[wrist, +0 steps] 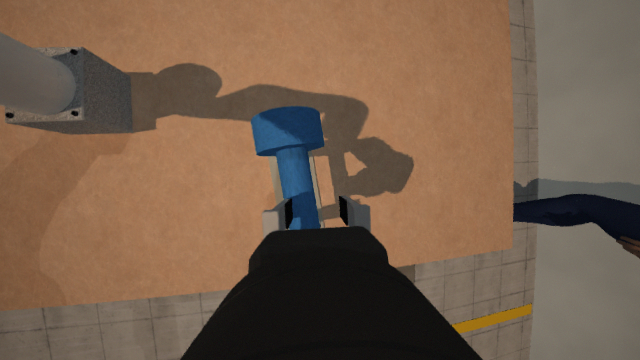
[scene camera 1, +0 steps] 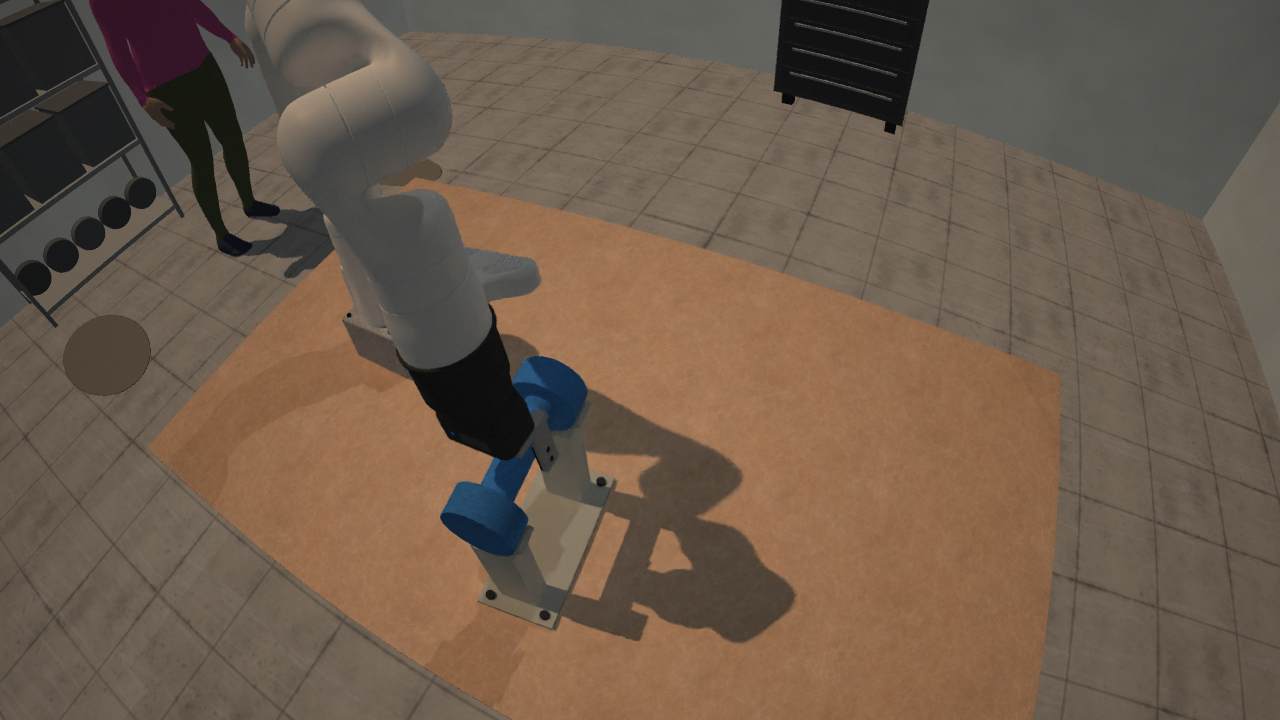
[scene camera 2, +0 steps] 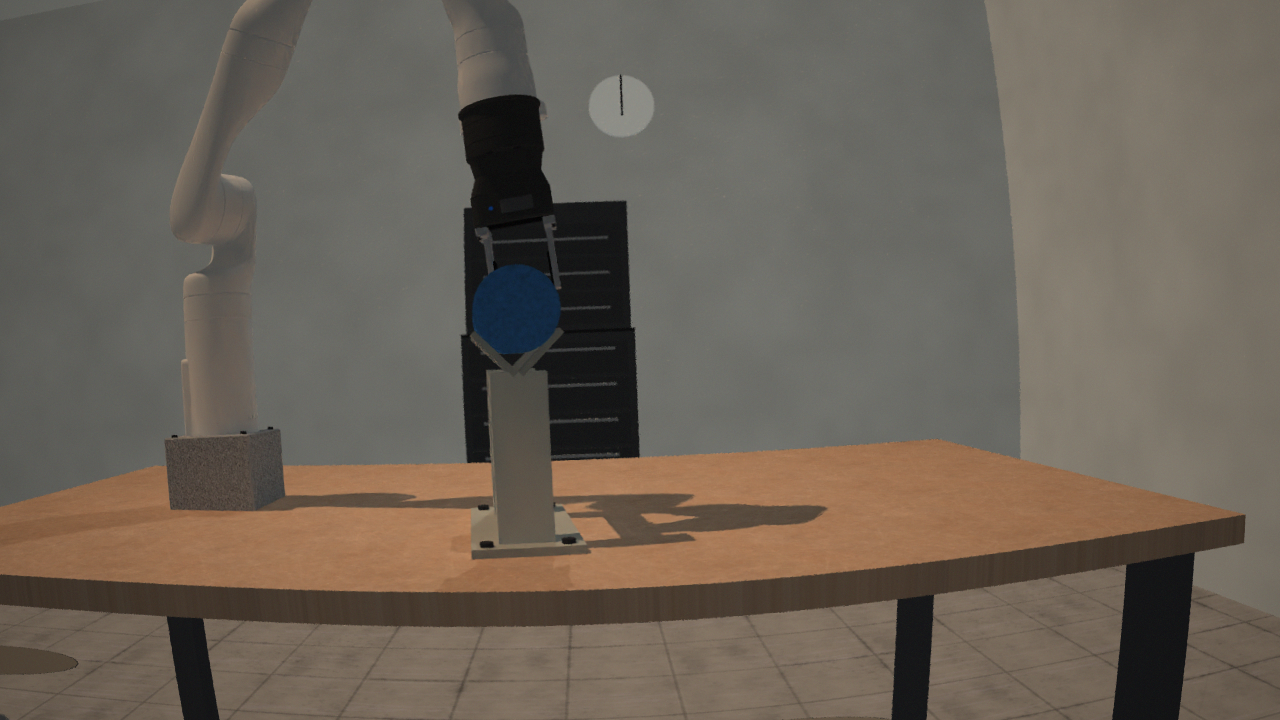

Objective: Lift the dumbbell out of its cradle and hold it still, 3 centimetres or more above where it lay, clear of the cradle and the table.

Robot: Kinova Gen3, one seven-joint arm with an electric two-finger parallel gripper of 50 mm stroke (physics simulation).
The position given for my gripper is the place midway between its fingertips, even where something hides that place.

I see my gripper [scene camera 2: 527, 293], a blue dumbbell [scene camera 1: 484, 515] and a pale cradle [scene camera 2: 525, 522].
The blue dumbbell is seen too in the wrist view [wrist: 288, 133] and in scene camera 2 [scene camera 2: 516, 308]. My gripper shows as well in the wrist view [wrist: 316, 207] and in scene camera 1 [scene camera 1: 524, 453]. The pale cradle is seen too in the wrist view [wrist: 273, 164] and in scene camera 1 [scene camera 1: 563, 506].
